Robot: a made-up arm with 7 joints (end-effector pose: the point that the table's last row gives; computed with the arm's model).
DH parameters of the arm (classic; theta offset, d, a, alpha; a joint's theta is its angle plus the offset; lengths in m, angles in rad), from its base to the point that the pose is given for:
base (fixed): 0.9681 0 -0.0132 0
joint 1: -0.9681 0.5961 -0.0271 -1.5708
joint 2: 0 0.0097 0.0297 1.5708
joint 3: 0 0.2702 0.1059 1.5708
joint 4: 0 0.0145 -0.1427 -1.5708
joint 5: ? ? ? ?
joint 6: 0 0.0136 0.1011 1.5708
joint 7: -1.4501 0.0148 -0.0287 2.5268
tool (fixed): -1.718 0.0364 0 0
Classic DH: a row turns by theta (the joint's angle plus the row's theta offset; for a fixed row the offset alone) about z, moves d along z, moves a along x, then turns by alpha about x.
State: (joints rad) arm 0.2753 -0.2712 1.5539 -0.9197 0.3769 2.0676 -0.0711
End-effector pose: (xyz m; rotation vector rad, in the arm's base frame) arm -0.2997 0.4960 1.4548 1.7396 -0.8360 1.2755
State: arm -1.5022 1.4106 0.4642 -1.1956 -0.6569 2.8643 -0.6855
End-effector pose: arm 0.3566 -0.8072 0.1418 -0.2601 -0.9920 -0.3752
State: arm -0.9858 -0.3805 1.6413 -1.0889 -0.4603 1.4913 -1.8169
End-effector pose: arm 0.4298 0.6535 1.3364 -0.4079 -0.2319 2.2146
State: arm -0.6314 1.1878 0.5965 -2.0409 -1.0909 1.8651 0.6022
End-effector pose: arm 0.5578 0.1871 -0.0116 -0.2946 0.1090 0.1007
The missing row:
joint 5: 0 0.6548 -0.0201 1.5708
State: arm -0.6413 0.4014 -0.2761 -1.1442 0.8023 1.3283 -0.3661
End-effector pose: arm 0.5703 -0.7477 0.9461 0.5795 -0.7512 -0.8614
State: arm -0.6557 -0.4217 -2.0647 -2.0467 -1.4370 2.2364 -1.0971
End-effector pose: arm -0.7600 -0.4138 0.5759 -0.1790 0.1943 -0.9465
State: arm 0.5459 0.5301 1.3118 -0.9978 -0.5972 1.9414 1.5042
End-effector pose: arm 0.1265 0.7769 1.2208 0.7542 -0.5504 -0.3850
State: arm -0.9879 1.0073 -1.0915 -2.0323 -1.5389 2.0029 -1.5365
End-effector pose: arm -0.4428 -0.6782 0.2292 1.0106 1.3158 0.1527
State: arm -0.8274 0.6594 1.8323 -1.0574 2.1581 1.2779 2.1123
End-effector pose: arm 0.7299 0.1842 1.2767 0.3497 1.7222 0.2292
